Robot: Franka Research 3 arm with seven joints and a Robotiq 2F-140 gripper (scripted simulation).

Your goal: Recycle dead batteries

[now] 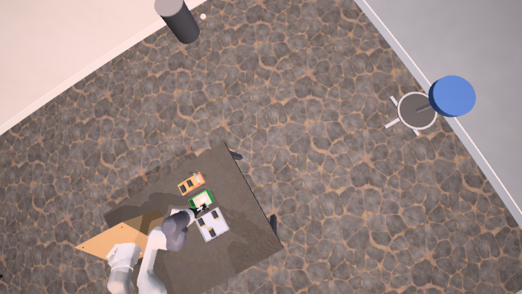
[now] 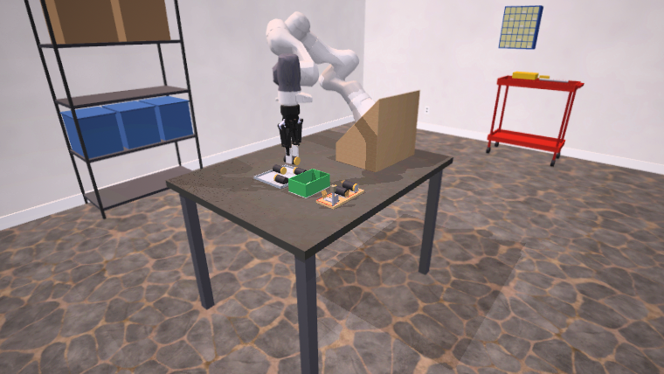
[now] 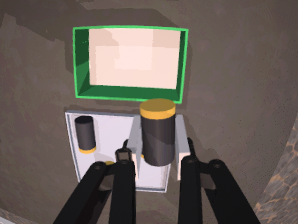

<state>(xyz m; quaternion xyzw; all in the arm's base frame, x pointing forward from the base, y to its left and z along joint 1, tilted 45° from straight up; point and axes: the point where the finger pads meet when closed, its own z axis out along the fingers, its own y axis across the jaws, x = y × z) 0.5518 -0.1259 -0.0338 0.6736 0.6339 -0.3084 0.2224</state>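
My hand is 50 mm short of the bulb, 240 mm to the right of it and 80 mm above it. The rest, counted from my hand: white tray: 80 mm behind, 130 mm to the right, 150 mm below; green recycling box: 40 mm behind, 60 mm to the left, 140 mm below.
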